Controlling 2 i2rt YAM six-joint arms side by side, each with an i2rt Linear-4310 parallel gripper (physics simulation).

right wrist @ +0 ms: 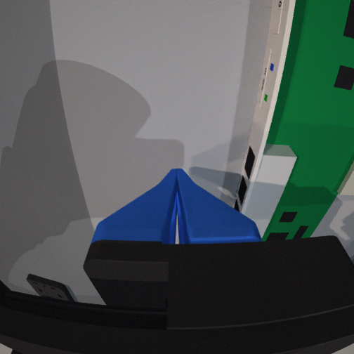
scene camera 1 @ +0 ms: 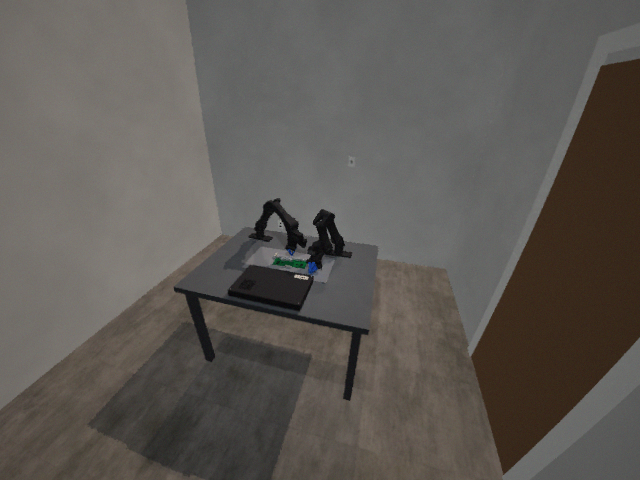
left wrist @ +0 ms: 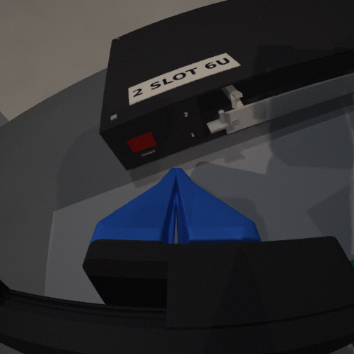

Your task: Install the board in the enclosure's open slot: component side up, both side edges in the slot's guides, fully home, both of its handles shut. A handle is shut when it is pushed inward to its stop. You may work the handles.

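Places are measured from the left arm's base along level axes (x ahead, y left, z up), in centimetres.
Where they show: left gripper, fingertip midpoint: (scene camera 1: 309, 273); right gripper, fingertip midpoint: (scene camera 1: 291, 255); left arm's base, link origin: (scene camera 1: 338, 253); right arm's base, link origin: (scene camera 1: 260, 237).
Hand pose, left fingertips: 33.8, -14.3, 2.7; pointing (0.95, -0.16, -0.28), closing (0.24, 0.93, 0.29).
Each offset is from my left fingertips to the centre of the thing, as dx, dy, dz. "*": to the spot under its first point. Level surfaces: height alone.
The green board @[* -11.0, -17.2, -2.1] (scene camera 1: 289, 263) (right wrist: 310, 120) lies component side up on the pale mat, its white faceplate (right wrist: 272, 90) along one edge. Its handles cannot be made out clearly. The black enclosure @[+16.6, -18.4, -0.2] (scene camera 1: 271, 286) (left wrist: 155, 50) lies flat in front of the mat. A pale panel (left wrist: 290, 111) fills the row marked 1; a dark gap shows above it, by the row marked 2. White handle parts (left wrist: 222, 122) sit at the panel's end. My left gripper (scene camera 1: 312, 268) (left wrist: 175, 176) is shut and empty, near the enclosure's labelled corner. My right gripper (scene camera 1: 290, 252) (right wrist: 176, 177) is shut and empty, beside the board's faceplate.
The pale mat @[dz -2.5] (scene camera 1: 324, 277) (left wrist: 72, 235) (right wrist: 150, 35) lies on the dark grey table @[dz -2.7] (scene camera 1: 341, 304). Both arms stand at the table's back edge. A dark mounting plate (right wrist: 50, 287) shows at the lower left of the right wrist view.
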